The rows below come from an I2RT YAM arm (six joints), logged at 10 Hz.
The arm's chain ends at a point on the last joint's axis. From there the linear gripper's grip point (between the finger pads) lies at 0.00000 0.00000 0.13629 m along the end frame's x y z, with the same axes.
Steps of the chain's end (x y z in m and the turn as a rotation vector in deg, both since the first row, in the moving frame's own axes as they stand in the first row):
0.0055, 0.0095, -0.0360, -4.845, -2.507, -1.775
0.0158, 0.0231, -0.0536, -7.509, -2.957, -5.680
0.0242, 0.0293, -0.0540, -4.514, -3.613, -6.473
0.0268, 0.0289, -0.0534, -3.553, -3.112, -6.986
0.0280, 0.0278, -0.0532, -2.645, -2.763, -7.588
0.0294, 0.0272, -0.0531, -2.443, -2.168, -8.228
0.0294, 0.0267, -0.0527, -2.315, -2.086, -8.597
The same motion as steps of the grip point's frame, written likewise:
-0.0003, 0.0211, -0.0366, -4.845, -2.507, -1.775
0.0097, 0.0412, -0.0549, -7.509, -2.957, -5.680
0.0162, 0.0405, -0.0547, -4.514, -3.613, -6.473
0.0199, 0.0378, -0.0539, -3.553, -3.112, -6.986
0.0219, 0.0345, -0.0535, -2.645, -2.763, -7.588
0.0247, 0.0334, -0.0533, -2.443, -2.168, -8.228
0.0249, 0.0326, -0.0529, -2.315, -2.086, -8.597

